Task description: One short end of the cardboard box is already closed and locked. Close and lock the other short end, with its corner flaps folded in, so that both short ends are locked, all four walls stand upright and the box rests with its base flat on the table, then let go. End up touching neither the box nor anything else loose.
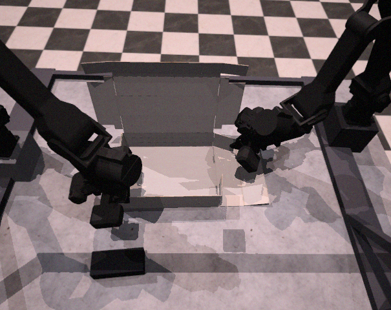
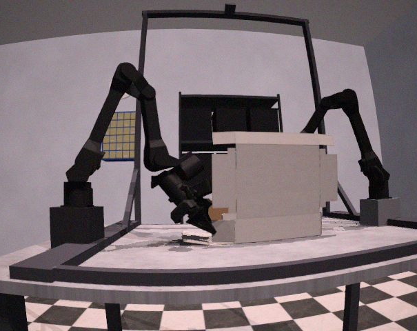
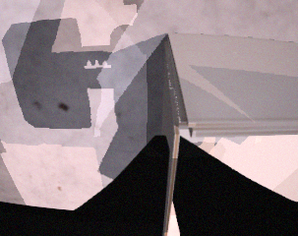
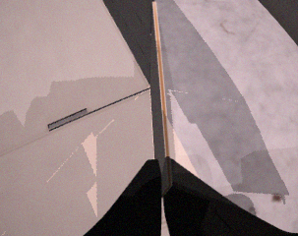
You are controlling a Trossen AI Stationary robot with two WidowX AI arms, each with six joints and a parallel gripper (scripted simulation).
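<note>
The black block is 140 mm behind my left hand, 10 mm to the left of it and 60 mm below it.
</note>
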